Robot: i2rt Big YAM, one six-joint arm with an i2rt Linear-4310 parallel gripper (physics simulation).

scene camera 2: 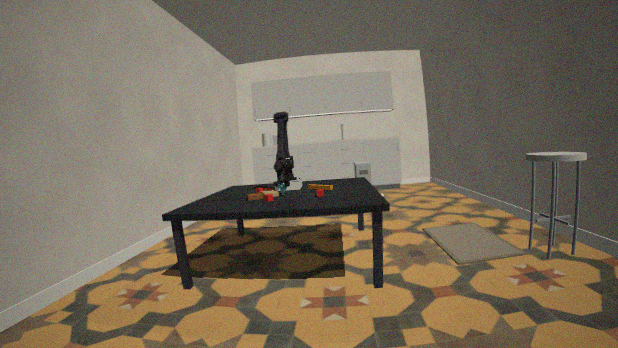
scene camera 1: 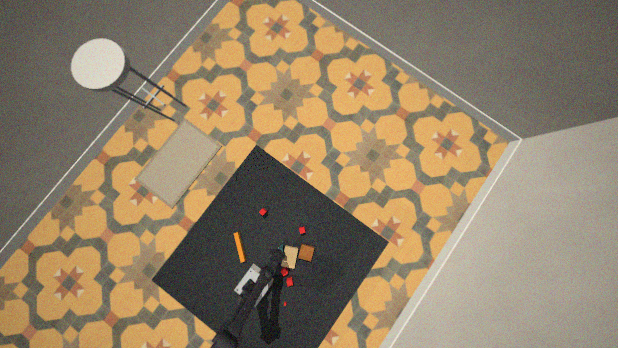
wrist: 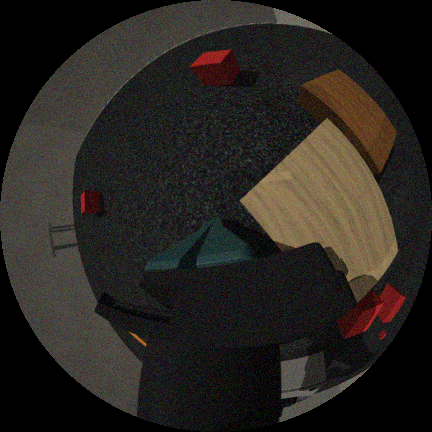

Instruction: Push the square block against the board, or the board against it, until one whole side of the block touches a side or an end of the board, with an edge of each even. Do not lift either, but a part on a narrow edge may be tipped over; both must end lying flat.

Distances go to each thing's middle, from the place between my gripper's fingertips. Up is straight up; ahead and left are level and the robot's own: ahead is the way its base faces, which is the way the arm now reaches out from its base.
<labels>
I see the light wooden board (wrist: 322,191) 20 mm behind my hand, 110 mm to the right of it and 10 mm above it. From my hand the other things lie so: brown square block (wrist: 334,95): 80 mm ahead, 180 mm to the right, 10 mm above.
</labels>
